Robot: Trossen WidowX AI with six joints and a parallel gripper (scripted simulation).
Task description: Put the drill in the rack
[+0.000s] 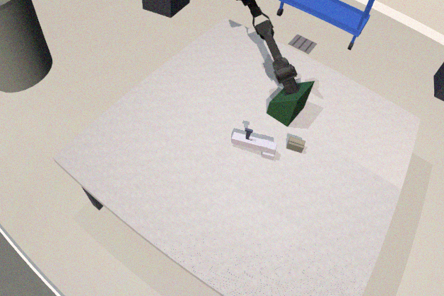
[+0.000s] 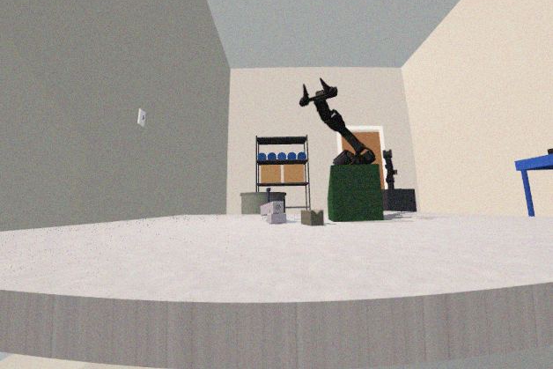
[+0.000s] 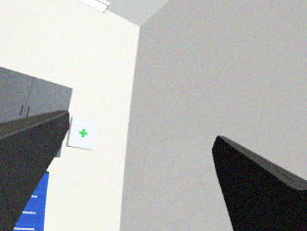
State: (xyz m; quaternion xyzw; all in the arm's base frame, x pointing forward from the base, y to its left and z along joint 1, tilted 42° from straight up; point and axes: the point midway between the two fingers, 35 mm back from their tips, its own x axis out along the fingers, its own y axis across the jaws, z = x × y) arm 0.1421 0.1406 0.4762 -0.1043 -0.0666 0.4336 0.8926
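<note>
The key is 54 cm below my gripper tip, 22 cm ahead of it and 11 cm to the left of it. Also, from my gripper tip: drill: 58 cm below, 21 cm ahead, 16 cm to the left; then housing: 59 cm below, 21 cm ahead, 14 cm to the left; then rack: 60 cm below, 29 cm to the left, 11 cm ahead.
</note>
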